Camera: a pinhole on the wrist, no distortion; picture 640 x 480 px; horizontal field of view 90.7 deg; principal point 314.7 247.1 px. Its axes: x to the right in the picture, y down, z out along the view. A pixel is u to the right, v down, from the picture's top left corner.
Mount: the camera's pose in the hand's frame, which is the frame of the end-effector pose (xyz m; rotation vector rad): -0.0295 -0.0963 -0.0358 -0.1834 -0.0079 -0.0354
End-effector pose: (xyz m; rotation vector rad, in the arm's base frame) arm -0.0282 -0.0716 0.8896 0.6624 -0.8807 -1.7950
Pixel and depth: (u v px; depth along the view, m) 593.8 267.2 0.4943
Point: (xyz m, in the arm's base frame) -0.5128 -0.3314 1.1427
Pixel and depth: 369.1 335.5 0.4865
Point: -0.3029 -0.0428 1.2323
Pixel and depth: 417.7 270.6 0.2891
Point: -0.2527 -0.0592 1.0100
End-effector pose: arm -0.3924 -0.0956 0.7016 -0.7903 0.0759 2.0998
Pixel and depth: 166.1 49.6 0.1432
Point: -0.2943 -0.0309 0.8890
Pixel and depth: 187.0 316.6 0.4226
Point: -0.5503 -0.1677 1.0833
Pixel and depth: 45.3 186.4 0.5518
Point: -0.3807 -0.2335 1.4192
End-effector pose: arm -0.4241 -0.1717 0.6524 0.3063 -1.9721 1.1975
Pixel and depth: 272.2 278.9 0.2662
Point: -0.4804 -0.3778 0.5645
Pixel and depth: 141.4 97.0 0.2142
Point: -0.3348 -0.4397 0.5936
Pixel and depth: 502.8 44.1 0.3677
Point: -0.5769 -0.5877 0.8659
